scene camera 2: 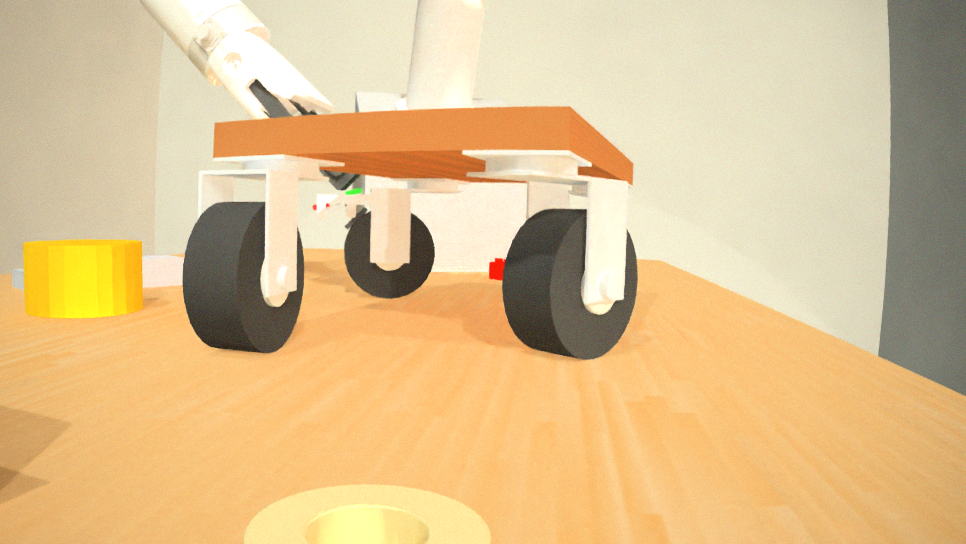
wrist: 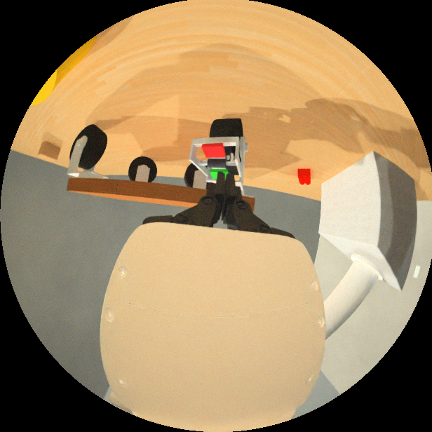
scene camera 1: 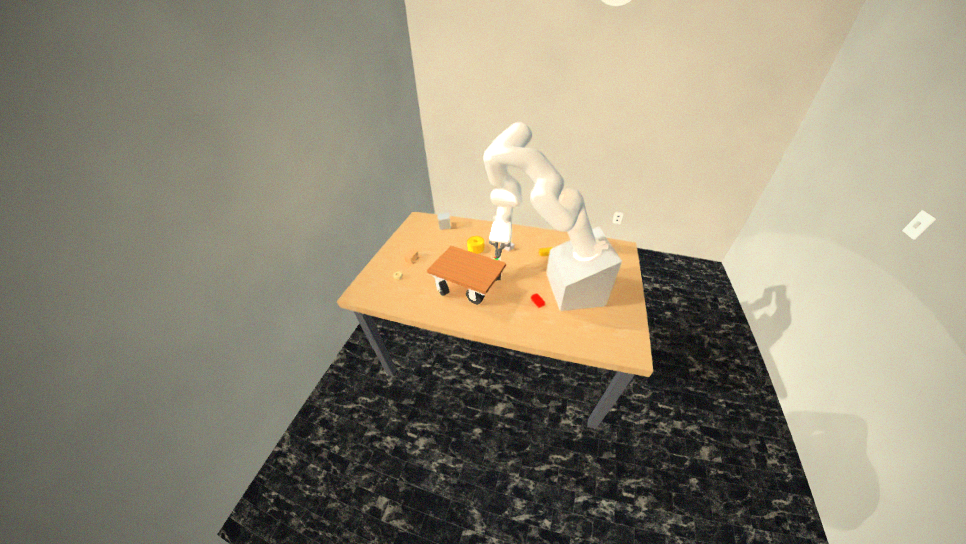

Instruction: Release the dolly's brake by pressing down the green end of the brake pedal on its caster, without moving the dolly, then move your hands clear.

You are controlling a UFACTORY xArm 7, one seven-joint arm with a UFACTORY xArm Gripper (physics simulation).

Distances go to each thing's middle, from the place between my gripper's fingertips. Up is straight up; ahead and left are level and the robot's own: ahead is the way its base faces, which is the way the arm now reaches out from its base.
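Labels:
The yellow cylinder [scene camera 2: 63,278] is 180 mm ahead of my gripper, 150 mm to the right of it and 80 mm below it. I see the light grey block [scene camera 2: 157,271] 20 mm ahead of my gripper, 220 mm to the right of it and 90 mm below it, while the dolly [scene camera 2: 570,278] is 110 mm ahead of my gripper, 120 mm to the left of it and 40 mm below it. As for the pedal caster [scene camera 2: 390,208], my gripper is 10 mm past it, 30 mm to the right of it and 50 mm above it. Going by their middles, the pedal caster is the nearest to my gripper of the things named here.

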